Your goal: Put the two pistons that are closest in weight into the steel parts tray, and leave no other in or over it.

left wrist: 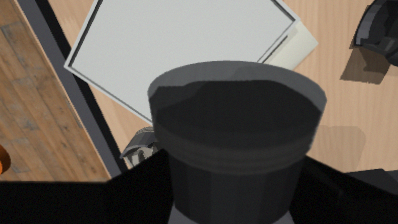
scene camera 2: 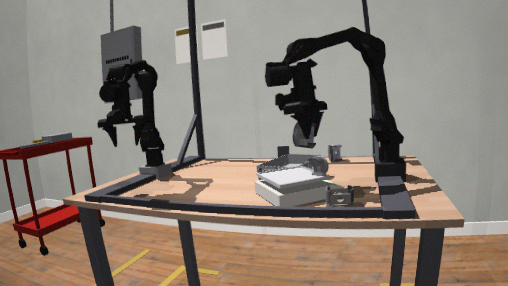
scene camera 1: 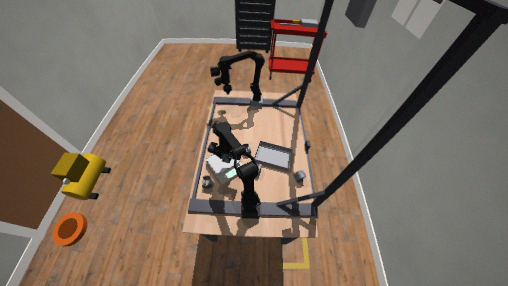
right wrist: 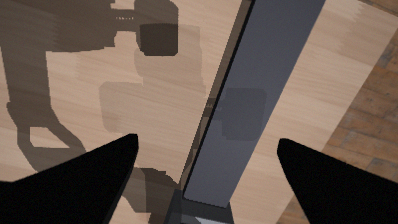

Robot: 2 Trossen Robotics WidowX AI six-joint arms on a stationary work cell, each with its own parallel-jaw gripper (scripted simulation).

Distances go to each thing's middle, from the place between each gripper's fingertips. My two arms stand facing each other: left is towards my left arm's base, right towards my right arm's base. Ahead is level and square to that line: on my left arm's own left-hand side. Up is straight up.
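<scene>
The scale plate [scene camera 2: 286,177] sits 50 mm to the right of my left hand, 40 mm ahead of it and 140 mm below it. Counting from that same left hand, I find the white scale [scene camera 2: 296,195] 40 mm to the right, 30 mm ahead and 160 mm below, while the steel parts tray [scene camera 1: 269,154] is 300 mm behind, 140 mm to the right and 190 mm below.
From my right hand, the scale plate is 560 mm to the left, 40 mm behind and 140 mm below. The white scale is 570 mm to the left of my right hand, 50 mm behind it and 160 mm below it. As for the steel parts tray, I see it 370 mm behind my right hand, 480 mm to the left of it and 190 mm below it.
</scene>
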